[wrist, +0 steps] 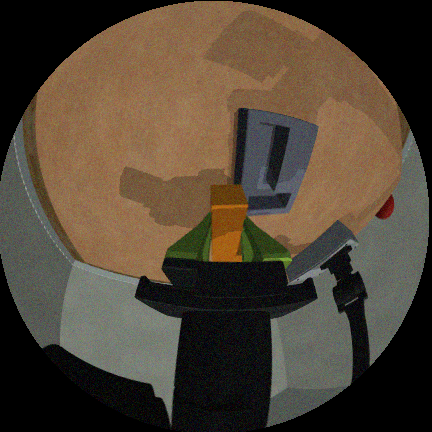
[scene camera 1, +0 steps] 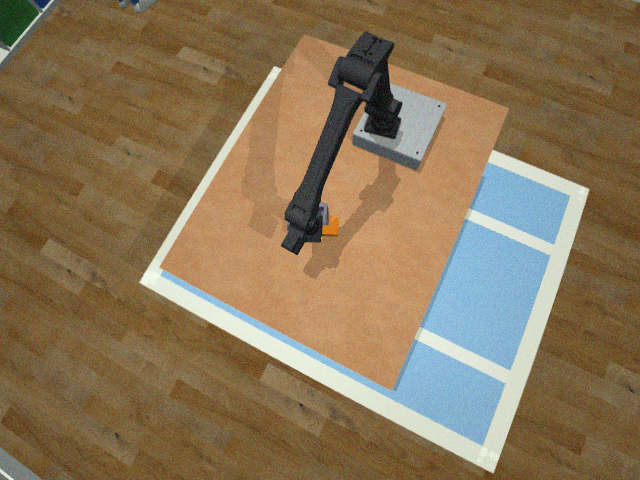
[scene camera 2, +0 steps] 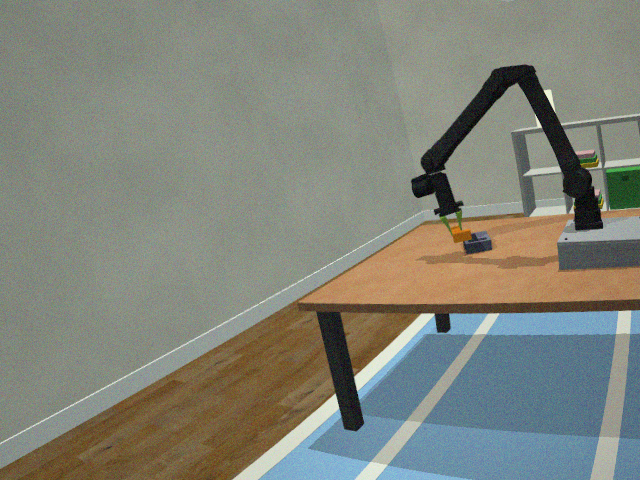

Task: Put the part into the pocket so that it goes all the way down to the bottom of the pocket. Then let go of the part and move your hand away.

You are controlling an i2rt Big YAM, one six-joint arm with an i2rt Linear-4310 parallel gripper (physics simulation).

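Places are measured from the arm's base along level axes (x ahead, y right, z down), in metres.
Pixels of known places: gripper, fingertip midpoint: [wrist: 225,216]; arm's base at its link origin: [wrist: 335,255] [scene camera 1: 382,125] [scene camera 2: 588,225].
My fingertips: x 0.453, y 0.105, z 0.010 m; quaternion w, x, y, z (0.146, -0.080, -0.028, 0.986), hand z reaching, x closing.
Note:
For each thing: its top centre in the pictures, then the offset to it from my fingertips. Level surfaces: height alone.
- orange part at its top centre: [wrist: 239,243] [scene camera 2: 460,228] [scene camera 1: 321,225] dz -0.022, dx -0.019, dy -0.017 m
- blue-grey block with the pocket, top centre: [wrist: 277,173] [scene camera 2: 476,236] [scene camera 1: 307,214] dz +0.029, dx -0.054, dy +0.052 m
- brown table top at its surface level: dz +0.066 m
The orange part [scene camera 1: 332,226] [scene camera 2: 461,235] [wrist: 228,220] is held between the green fingers of my gripper [scene camera 2: 454,227] [wrist: 225,216], which is shut on it. The part is raised above the table. The blue-grey block with the pocket [scene camera 1: 324,209] [scene camera 2: 478,244] [wrist: 255,150] lies on the table; in the wrist view its pocket is open and faces up, ahead and to the right of the part. In that view the part overlaps the block's near left corner. The arm hides much of the block in scene camera 1's view. The part is outside the pocket.
The brown table top [scene camera 1: 289,299] [scene camera 2: 382,279] [wrist: 125,115] carries the grey base plate [scene camera 1: 431,121] [scene camera 2: 594,255] [wrist: 325,250] of the arm. A grey shelf unit [scene camera 2: 521,170] stands against the wall behind. A red object [wrist: 385,207] shows beyond the table edge in the wrist view.

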